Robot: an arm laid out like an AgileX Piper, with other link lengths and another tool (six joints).
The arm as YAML. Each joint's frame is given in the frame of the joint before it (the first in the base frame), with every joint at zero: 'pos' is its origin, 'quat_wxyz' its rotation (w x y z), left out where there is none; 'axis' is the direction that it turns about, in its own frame. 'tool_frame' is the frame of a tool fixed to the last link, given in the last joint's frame.
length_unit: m
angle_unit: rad
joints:
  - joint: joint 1
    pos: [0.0, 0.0, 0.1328]
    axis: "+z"
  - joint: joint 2
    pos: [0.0, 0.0, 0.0]
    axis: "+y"
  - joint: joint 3
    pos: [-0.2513, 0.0, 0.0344]
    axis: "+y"
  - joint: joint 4
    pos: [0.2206, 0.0, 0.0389]
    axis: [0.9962, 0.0, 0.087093]
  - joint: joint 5
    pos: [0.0, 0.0, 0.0]
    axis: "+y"
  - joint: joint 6
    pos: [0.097, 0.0, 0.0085]
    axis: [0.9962, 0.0, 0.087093]
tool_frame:
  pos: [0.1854, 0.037, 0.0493]
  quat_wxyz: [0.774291, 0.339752, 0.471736, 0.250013]
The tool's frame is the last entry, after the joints.
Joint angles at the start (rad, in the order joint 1, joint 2, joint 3, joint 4, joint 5, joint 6): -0.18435, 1.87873, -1.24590, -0.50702, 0.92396, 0.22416
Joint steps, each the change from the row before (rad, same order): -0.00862, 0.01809, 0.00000, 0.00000, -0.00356, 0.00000; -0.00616, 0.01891, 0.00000, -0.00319, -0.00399, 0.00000; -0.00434, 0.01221, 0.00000, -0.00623, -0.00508, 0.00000; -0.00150, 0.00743, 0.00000, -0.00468, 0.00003, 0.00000
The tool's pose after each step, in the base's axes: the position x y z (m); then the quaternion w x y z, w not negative. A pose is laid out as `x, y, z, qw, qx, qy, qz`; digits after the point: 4 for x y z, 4 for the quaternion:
0.3621, -0.1458, -0.0148, 0.2913, 0.4252, 0.8184, -0.2541
0.3596, -0.1479, -0.0217, 0.2843, 0.4245, 0.8202, -0.2572
0.3585, -0.1501, -0.0258, 0.2815, 0.4226, 0.8214, -0.2597
0.3571, -0.1513, -0.0283, 0.2788, 0.4208, 0.8225, -0.2622

